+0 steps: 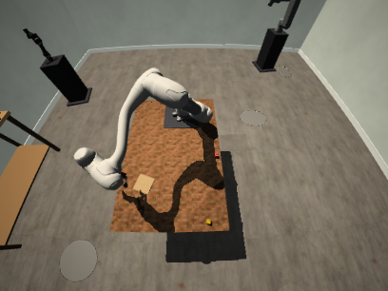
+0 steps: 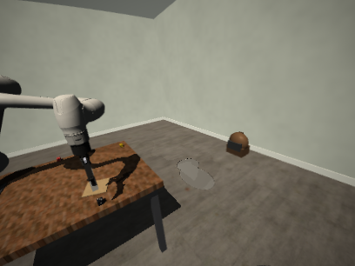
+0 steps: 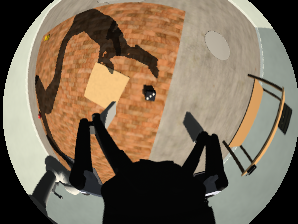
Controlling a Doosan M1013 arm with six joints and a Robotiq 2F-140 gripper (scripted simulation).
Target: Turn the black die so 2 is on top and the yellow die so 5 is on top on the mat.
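My gripper is now 14 cm above the black die. Round my hand: yellow die 62 cm to the left, 41 cm ahead, 14 cm below; then tan mat 16 cm to the left, 15 cm below, 3 cm ahead; then red die 83 cm to the left, 14 cm below, 11 cm behind.
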